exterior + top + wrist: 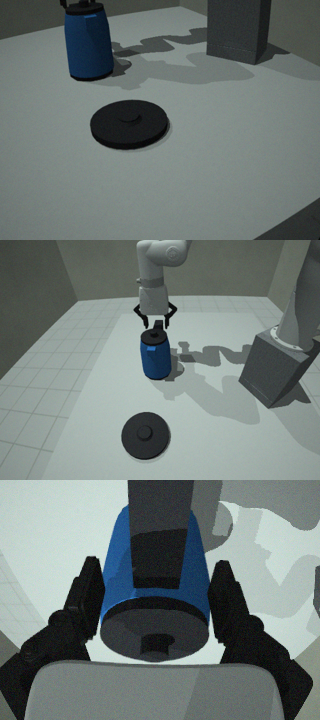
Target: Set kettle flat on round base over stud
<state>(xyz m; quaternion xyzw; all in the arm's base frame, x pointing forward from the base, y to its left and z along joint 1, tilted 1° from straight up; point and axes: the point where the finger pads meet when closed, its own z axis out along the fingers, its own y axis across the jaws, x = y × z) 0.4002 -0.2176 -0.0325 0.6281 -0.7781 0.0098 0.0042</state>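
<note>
Now: hand 1 cm short of the blue kettle, 3 cm to the right of it and 9 cm above it. Also, from my hand: round black base 7 cm ahead, 35 cm to the left, 17 cm below.
</note>
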